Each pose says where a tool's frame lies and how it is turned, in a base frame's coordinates. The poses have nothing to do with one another.
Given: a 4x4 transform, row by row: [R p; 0 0 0 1], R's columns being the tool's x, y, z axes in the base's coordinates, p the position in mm. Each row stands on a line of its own.
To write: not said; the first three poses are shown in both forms.
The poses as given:
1:
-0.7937 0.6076 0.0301 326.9
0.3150 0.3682 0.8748 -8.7
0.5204 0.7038 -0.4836 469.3
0 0 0 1
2:
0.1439 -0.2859 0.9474 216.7
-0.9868 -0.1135 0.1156 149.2
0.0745 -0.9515 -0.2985 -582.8
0 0 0 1
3:
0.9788 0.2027 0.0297 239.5
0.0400 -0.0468 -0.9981 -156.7
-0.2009 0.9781 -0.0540 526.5
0 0 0 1
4:
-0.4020 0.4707 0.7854 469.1
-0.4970 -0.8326 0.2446 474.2
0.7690 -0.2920 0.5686 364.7
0 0 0 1
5:
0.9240 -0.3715 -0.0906 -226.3
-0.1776 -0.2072 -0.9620 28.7
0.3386 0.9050 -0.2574 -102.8
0 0 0 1
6:
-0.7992 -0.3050 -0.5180 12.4
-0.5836 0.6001 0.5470 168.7
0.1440 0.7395 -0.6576 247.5
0 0 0 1
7:
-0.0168 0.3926 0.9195 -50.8
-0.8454 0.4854 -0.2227 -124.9
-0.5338 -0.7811 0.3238 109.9
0 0 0 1
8:
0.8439 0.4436 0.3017 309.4
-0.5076 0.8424 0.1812 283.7
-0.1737 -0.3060 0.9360 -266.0
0 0 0 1
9:
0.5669 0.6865 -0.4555 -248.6
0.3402 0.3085 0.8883 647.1
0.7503 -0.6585 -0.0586 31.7
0 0 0 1
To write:
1:
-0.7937 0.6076 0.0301 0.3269
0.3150 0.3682 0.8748 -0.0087
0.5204 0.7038 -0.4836 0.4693
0 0 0 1

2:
0.1439 -0.2859 0.9474 0.2167
-0.9868 -0.1135 0.1156 0.1492
0.0745 -0.9515 -0.2985 -0.5828
0 0 0 1

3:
0.9788 0.2027 0.0297 0.2395
0.0400 -0.0468 -0.9981 -0.1567
-0.2009 0.9781 -0.0540 0.5265
0 0 0 1

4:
-0.4020 0.4707 0.7854 0.4691
-0.4970 -0.8326 0.2446 0.4742
0.7690 -0.2920 0.5686 0.3647
0 0 0 1

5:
0.9240 -0.3715 -0.0906 -0.2263
-0.1776 -0.2072 -0.9620 0.0287
0.3386 0.9050 -0.2574 -0.1028
0 0 0 1

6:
-0.7992 -0.3050 -0.5180 0.0124
-0.5836 0.6001 0.5470 0.1687
0.1440 0.7395 -0.6576 0.2475
0 0 0 1

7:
-0.0168 0.3926 0.9195 -0.0508
-0.8454 0.4854 -0.2227 -0.1249
-0.5338 -0.7811 0.3238 0.1099
0 0 0 1

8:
0.8439 0.4436 0.3017 0.3094
-0.5076 0.8424 0.1812 0.2837
-0.1737 -0.3060 0.9360 -0.2660
0 0 0 1

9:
0.5669 0.6865 -0.4555 -0.2486
0.3402 0.3085 0.8883 0.6471
0.7503 -0.6585 -0.0586 0.0317
0 0 0 1

